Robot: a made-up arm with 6 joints.
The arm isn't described. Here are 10 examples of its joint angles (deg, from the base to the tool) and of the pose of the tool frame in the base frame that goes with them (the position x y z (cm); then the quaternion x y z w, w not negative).
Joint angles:
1: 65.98 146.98 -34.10 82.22 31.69 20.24
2: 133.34 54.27 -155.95 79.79 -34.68 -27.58
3: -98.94 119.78 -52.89 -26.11 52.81 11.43
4: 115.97 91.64 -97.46 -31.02 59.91 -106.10
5: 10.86 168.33 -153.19 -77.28 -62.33 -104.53
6: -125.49 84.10 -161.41 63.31 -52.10 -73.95
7: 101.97 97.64 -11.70 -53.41 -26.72 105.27
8: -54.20 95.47 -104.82 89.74 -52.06 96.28
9: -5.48 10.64 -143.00 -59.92 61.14 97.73
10: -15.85 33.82 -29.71 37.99 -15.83 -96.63
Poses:
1: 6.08 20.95 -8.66 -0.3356 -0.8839 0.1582 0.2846
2: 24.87 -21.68 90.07 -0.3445 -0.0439 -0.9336 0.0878
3: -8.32 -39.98 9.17 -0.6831 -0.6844 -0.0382 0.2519
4: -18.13 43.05 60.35 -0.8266 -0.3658 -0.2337 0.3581
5: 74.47 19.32 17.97 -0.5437 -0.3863 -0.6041 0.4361
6: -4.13 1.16 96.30 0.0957 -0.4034 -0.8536 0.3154
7: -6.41 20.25 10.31 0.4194 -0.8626 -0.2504 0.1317
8: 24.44 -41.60 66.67 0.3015 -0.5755 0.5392 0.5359
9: -64.78 1.86 56.97 0.3332 -0.2531 0.4178 0.8065
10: 16.47 -5.68 47.25 -0.1691 0.5971 -0.5206 0.5864
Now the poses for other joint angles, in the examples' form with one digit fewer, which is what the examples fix.
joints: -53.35 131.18 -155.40 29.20 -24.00 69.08
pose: 36.3 -50.7 67.8 0.349 -0.002 0.310 0.884
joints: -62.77 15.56 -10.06 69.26 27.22 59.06
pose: 7.2 -8.7 34.5 0.760 0.082 0.470 0.441
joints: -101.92 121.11 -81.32 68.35 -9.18 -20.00
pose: -13.4 -59.2 23.9 0.849 0.190 -0.279 0.406
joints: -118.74 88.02 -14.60 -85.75 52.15 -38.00
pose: -14.5 -17.0 15.8 -0.043 -0.891 -0.107 0.439
